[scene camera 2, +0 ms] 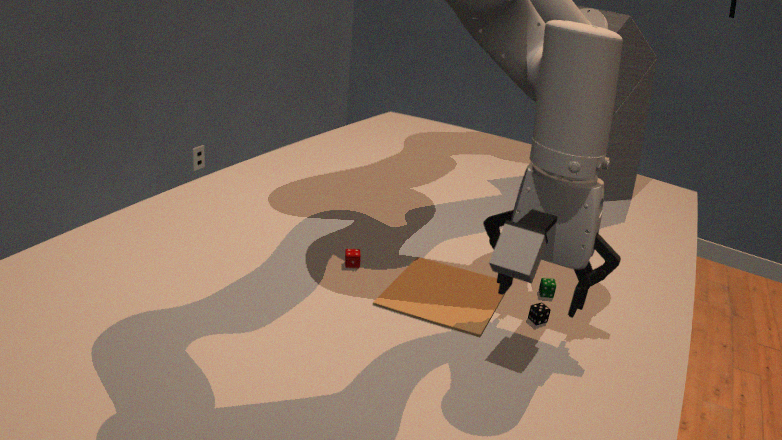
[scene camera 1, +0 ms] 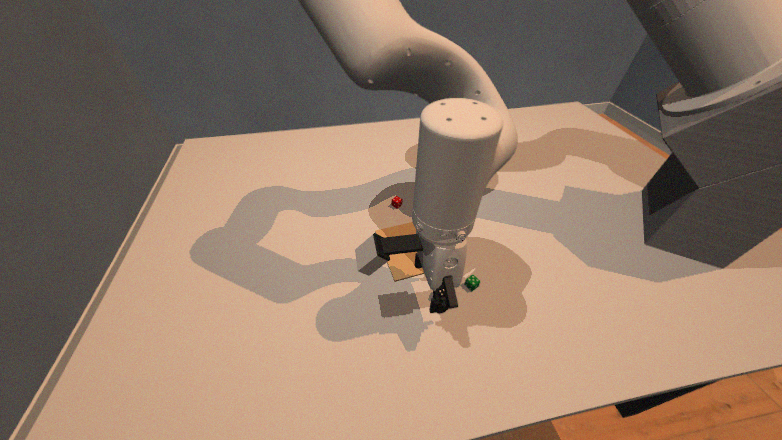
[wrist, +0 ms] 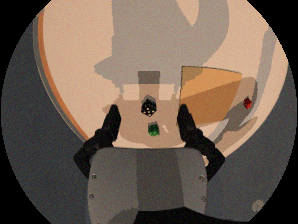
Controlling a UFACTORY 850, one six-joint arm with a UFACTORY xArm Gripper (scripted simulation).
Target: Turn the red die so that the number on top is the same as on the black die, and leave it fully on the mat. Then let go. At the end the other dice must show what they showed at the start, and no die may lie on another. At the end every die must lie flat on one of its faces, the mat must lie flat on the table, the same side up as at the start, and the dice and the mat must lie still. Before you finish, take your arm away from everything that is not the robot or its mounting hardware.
Labels:
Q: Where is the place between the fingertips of the gripper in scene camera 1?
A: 430, 286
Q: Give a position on a mat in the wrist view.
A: At 208, 92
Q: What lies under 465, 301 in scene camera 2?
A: A mat.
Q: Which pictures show the gripper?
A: Scene camera 2, scene camera 1 and the wrist view: all of them.

